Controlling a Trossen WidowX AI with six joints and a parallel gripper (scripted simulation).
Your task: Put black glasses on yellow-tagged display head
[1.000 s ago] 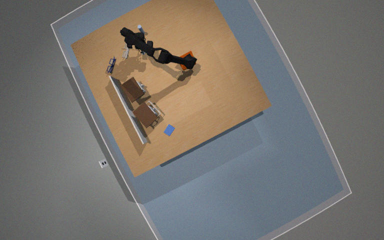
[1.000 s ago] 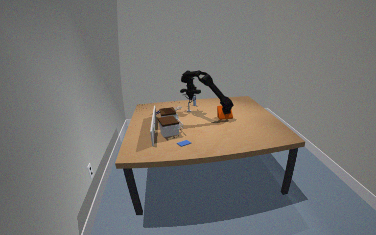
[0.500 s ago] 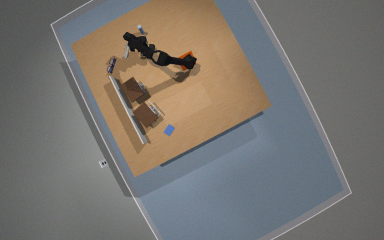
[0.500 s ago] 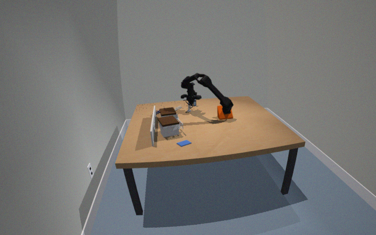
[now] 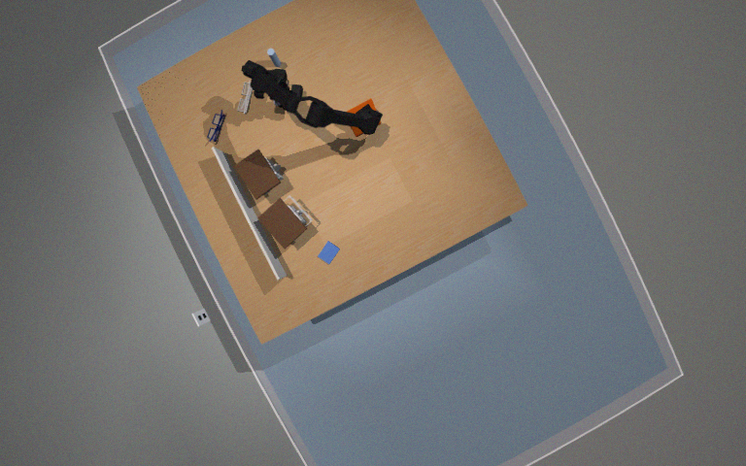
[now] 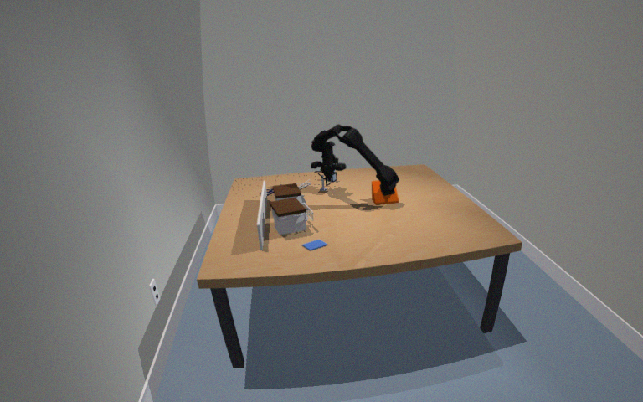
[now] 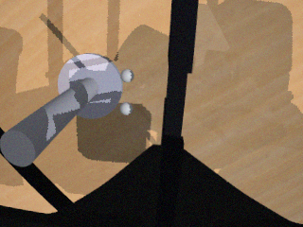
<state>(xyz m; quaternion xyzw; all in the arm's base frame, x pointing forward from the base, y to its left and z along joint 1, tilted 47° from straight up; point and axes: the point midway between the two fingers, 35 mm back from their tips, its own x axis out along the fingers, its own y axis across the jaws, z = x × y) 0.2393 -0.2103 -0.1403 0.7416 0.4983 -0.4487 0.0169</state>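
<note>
Now: gripper tip 40 mm to the left of the stand, 30 mm short of it and 30 mm above it. The rest, counted from my gripper tip: blue tag 630 mm to the left, 210 mm ahead, 60 mm below; white upright panel 380 mm ahead, 310 mm to the left.
</note>
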